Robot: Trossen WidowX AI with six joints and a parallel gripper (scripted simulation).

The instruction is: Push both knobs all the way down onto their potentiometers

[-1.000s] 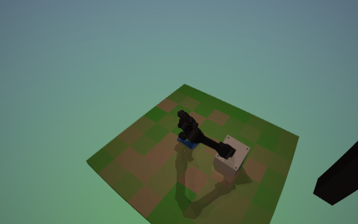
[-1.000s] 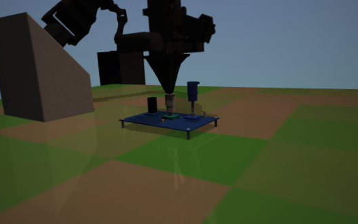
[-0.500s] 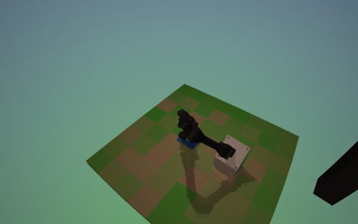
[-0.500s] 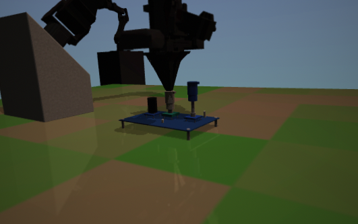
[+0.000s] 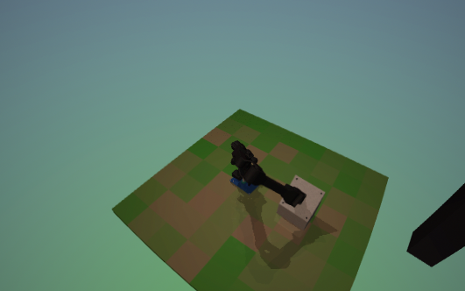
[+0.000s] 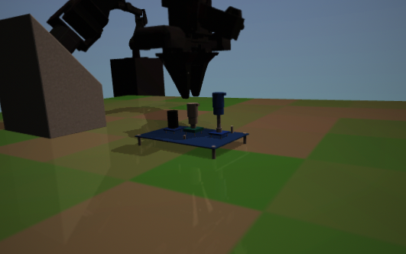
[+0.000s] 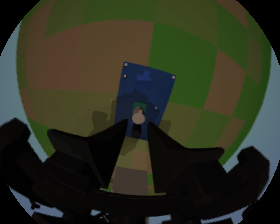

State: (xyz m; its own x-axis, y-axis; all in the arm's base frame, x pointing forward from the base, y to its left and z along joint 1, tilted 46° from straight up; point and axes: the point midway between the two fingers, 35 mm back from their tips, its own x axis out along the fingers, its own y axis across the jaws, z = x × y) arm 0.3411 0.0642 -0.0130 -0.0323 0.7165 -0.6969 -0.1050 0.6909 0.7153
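Right now the blue knob is 50 mm ahead of my gripper tip, 10 mm to the left of it and 10 mm below it.
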